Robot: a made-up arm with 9 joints. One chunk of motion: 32 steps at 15 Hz.
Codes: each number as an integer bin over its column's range. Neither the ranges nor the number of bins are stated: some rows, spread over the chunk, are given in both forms.
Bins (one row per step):
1: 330 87 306 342 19 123 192 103 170
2: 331 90 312 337 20 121 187 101 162
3: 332 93 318 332 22 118 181 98 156
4: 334 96 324 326 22 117 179 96 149
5: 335 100 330 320 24 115 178 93 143
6: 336 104 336 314 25 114 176 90 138
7: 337 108 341 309 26 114 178 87 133
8: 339 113 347 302 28 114 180 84 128
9: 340 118 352 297 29 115 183 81 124
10: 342 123 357 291 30 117 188 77 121
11: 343 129 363 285 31 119 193 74 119
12: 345 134 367 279 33 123 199 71 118
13: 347 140 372 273 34 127 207 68 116
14: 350 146 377 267 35 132 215 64 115
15: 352 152 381 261 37 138 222 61 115
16: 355 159 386 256 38 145 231 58 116
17: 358 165 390 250 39 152 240 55 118
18: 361 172 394 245 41 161 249 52 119
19: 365 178 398 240 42 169 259 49 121
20: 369 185 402 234 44 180 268 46 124
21: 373 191 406 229 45 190 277 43 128
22: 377 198 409 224 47 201 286 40 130
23: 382 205 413 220 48 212 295 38 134
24: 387 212 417 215 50 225 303 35 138
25: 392 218 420 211 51 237 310 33 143
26: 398 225 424 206 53 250 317 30 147
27: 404 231 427 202 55 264 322 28 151
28: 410 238 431 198 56 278 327 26 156
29: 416 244 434 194 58 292 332 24 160
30: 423 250 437 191 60 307 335 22 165
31: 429 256 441 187 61 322 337 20 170
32: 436 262 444 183 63 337 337 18 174
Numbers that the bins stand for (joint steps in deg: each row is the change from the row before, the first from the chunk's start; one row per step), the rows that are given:
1: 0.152 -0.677 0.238 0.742 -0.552 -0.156 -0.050 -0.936 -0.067
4: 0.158 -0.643 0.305 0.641 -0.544 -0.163 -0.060 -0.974 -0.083
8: 0.164 -0.580 0.390 0.491 -0.529 -0.166 -0.059 -1.040 -0.100
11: 0.170 -0.520 0.450 0.385 -0.521 -0.160 -0.049 -1.095 -0.107
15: 0.182 -0.435 0.517 0.234 -0.506 -0.138 -0.026 -1.166 -0.110
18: 0.195 -0.360 0.565 0.134 -0.496 -0.111 -0.005 -1.215 -0.107
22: 0.216 -0.264 0.621 0.003 -0.480 -0.064 0.024 -1.281 -0.098
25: 0.237 -0.189 0.662 -0.079 -0.470 -0.022 0.043 -1.319 -0.088
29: 0.270 -0.093 0.714 -0.185 -0.452 0.043 0.060 -1.368 -0.075
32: 0.297 -0.026 0.751 -0.254 -0.440 0.096 0.064 -1.401 -0.064
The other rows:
2: 0.153 -0.665 0.260 0.710 -0.549 -0.158 -0.054 -0.947 -0.073
3: 0.155 -0.654 0.282 0.679 -0.544 -0.161 -0.058 -0.963 -0.078
5: 0.159 -0.628 0.327 0.604 -0.539 -0.165 -0.061 -0.990 -0.088
6: 0.160 -0.613 0.349 0.566 -0.536 -0.166 -0.062 -1.007 -0.092
7: 0.162 -0.598 0.368 0.535 -0.534 -0.166 -0.061 -1.023 -0.096
9: 0.166 -0.561 0.409 0.460 -0.526 -0.165 -0.057 -1.056 -0.103
10: 0.168 -0.543 0.427 0.422 -0.524 -0.163 -0.053 -1.078 -0.105
12: 0.173 -0.502 0.465 0.347 -0.516 -0.156 -0.044 -1.111 -0.108
13: 0.175 -0.479 0.483 0.310 -0.514 -0.151 -0.038 -1.127 -0.109
14: 0.179 -0.457 0.502 0.272 -0.511 -0.145 -0.032 -1.149 -0.110
16: 0.186 -0.409 0.535 0.203 -0.503 -0.130 -0.019 -1.182 -0.109
17: 0.190 -0.386 0.550 0.166 -0.501 -0.122 -0.012 -1.199 -0.108
19: 0.200 -0.338 0.580 0.103 -0.493 -0.102 0.003 -1.232 -0.105
20: 0.205 -0.312 0.595 0.065 -0.488 -0.089 0.010 -1.248 -0.103
21: 0.211 -0.290 0.610 0.034 -0.486 -0.077 0.017 -1.264 -0.100
23: 0.223 -0.238 0.636 -0.022 -0.478 -0.051 0.031 -1.292 -0.095
24: 0.230 -0.212 0.650 -0.054 -0.473 -0.036 0.037 -1.308 -0.092
26: 0.245 -0.163 0.677 -0.110 -0.465 -0.006 0.048 -1.336 -0.085
27: 0.253 -0.141 0.688 -0.135 -0.460 0.010 0.052 -1.347 -0.082
28: 0.262 -0.115 0.703 -0.160 -0.458 0.026 0.056 -1.358 -0.078
30: 0.279 -0.070 0.725 -0.204 -0.447 0.060 0.062 -1.379 -0.071
31: 0.288 -0.048 0.740 -0.229 -0.445 0.078 0.064 -1.390 -0.067

